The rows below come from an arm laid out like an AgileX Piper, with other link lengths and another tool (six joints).
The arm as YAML. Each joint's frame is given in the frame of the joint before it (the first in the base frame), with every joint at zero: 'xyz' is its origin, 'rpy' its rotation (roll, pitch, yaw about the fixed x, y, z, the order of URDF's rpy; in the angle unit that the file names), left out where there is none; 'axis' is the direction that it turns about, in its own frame. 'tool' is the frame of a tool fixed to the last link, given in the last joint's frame.
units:
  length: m
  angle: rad
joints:
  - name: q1
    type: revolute
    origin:
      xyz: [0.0, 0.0, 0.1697]
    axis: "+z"
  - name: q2
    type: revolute
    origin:
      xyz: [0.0, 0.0, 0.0]
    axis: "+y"
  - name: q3
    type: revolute
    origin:
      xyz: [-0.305, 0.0, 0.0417]
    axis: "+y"
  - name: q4
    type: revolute
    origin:
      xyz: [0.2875, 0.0, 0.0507]
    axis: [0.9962, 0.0, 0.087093]
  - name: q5
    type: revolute
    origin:
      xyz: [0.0, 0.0, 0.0]
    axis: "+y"
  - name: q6
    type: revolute
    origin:
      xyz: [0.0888, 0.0, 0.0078]
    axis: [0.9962, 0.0, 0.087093]
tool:
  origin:
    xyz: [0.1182, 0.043, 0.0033]
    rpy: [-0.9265, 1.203, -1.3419]
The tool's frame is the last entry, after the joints.
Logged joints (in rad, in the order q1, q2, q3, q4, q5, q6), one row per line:
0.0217, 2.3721, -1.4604, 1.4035, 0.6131, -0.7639
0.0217, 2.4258, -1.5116, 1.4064, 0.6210, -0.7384
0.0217, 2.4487, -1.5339, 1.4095, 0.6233, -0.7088
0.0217, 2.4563, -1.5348, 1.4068, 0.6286, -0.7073
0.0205, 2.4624, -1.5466, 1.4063, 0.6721, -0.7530
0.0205, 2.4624, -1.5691, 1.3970, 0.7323, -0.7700
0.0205, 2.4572, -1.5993, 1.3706, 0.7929, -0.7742
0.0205, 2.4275, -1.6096, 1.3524, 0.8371, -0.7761
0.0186, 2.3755, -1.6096, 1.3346, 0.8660, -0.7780
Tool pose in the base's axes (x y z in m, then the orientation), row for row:
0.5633, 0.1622, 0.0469, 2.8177, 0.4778, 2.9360
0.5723, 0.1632, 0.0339, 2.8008, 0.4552, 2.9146
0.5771, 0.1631, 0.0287, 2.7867, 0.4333, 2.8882
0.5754, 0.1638, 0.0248, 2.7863, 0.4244, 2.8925
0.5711, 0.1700, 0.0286, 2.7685, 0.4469, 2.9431
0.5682, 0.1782, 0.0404, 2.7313, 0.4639, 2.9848
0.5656, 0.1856, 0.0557, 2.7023, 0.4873, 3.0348
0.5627, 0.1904, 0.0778, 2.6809, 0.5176, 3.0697
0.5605, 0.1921, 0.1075, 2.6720, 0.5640, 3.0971
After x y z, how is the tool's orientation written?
As angles about the fixed x, y, z axes (roll, pitch, yaw), in radians.
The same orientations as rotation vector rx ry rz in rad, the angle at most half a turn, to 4 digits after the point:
0.1647, 2.6098, 0.3593
0.1936, 2.6231, 0.3804
0.2304, 2.6344, 0.3966
0.2276, 2.6433, 0.4013
0.1483, 2.6281, 0.4347
0.0765, 2.6099, 0.4927
-0.0053, 2.5876, 0.5417
-0.0667, 2.5574, 0.5741
-0.1181, 2.5136, 0.5842

